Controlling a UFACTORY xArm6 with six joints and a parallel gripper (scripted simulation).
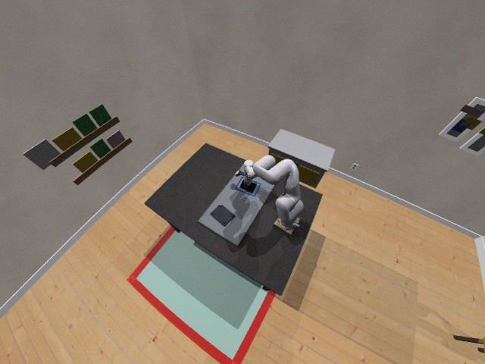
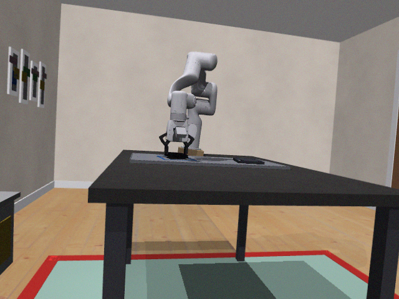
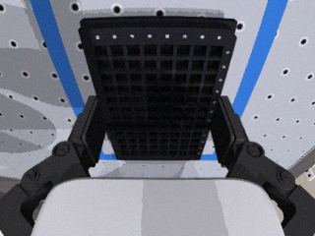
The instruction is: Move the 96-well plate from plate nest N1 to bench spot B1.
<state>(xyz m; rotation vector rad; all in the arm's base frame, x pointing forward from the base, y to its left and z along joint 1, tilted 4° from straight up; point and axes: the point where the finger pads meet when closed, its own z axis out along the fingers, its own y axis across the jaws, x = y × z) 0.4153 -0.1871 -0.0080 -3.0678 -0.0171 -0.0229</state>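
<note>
My gripper is now 1 cm above the black 96-well plate. Also, from my hand: plate nest N1 (34 cm to the left, 7 cm ahead, 2 cm below).
</note>
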